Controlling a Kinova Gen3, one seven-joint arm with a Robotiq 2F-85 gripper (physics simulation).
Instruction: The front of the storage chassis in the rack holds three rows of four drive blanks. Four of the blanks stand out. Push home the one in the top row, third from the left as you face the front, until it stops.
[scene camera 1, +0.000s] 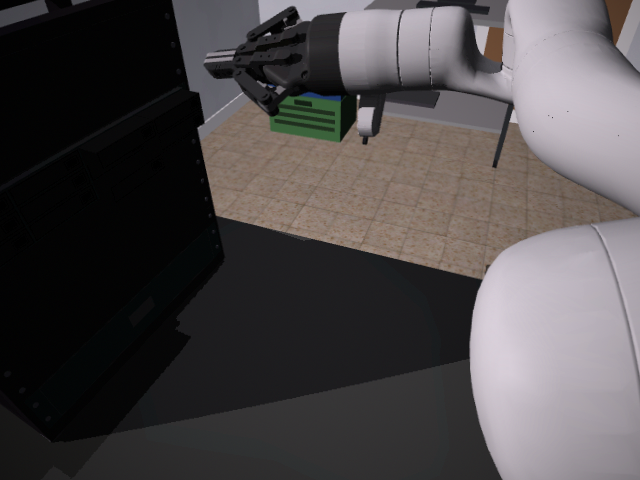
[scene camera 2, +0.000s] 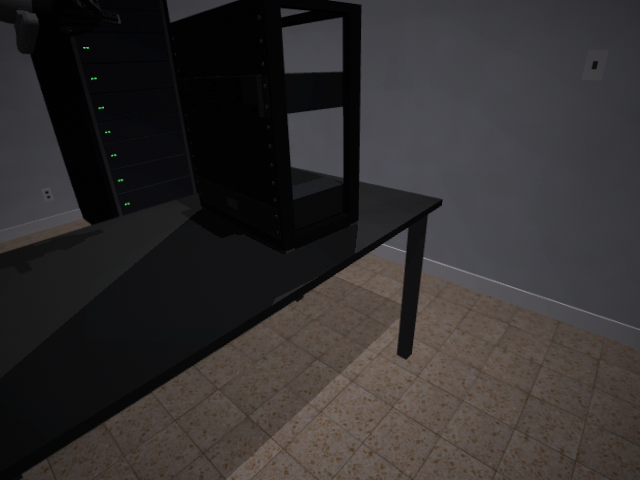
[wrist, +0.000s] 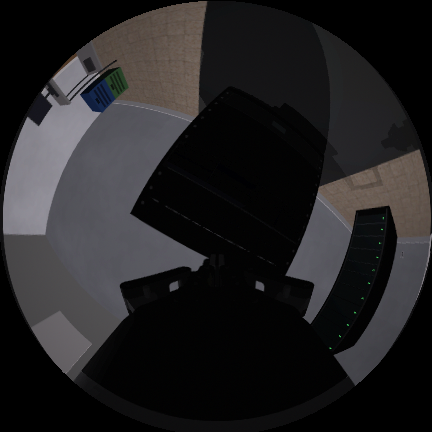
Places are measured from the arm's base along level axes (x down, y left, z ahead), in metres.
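Pixels of known places: gripper, fingertip midpoint: (scene camera 1: 208, 65) (scene camera 2: 119, 21) (wrist: 216, 262).
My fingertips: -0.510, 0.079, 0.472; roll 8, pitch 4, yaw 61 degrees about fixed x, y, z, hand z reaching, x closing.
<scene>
Ahead of a thing's pixels: the offset from my fingertips to its middle, as dx, dy, dz. "pt": to the spot under its first point. Level surfaces: height alone.
The black rack @(+0.260, +0.001, +0.370) (scene camera 1: 205, 198) (scene camera 2: 279, 155) (wrist: 159, 172) stands on the dark table. The chassis front (scene camera 1: 56, 198) (scene camera 2: 222, 98) is almost black. In scene camera 1, a dark block of top-row blanks @(pt +0.120, -0.061, +0.170) (scene camera 1: 142, 124) stands out along the chassis's right part; I cannot tell where one blank ends and another begins, nor pick out the third blank surely. My gripper (scene camera 1: 218, 64) (scene camera 2: 114, 19) (wrist: 216, 262) is shut and empty. In scene camera 1 it is level, to the right of the rack's upper front, its fingertips pointing left and apart from the rack. In the wrist view the blanks are lost in darkness.
The dark table @(dx +0.556) (scene camera 1: 320, 310) (scene camera 2: 170, 299) (wrist: 260, 55) extends in front of the rack. A taller server cabinet with green lights (scene camera 2: 136, 131) (wrist: 362, 280) stands beyond the rack. A green crate (scene camera 1: 307, 119) (wrist: 118, 82) and a blue crate (wrist: 99, 96) are stacked on the floor.
</scene>
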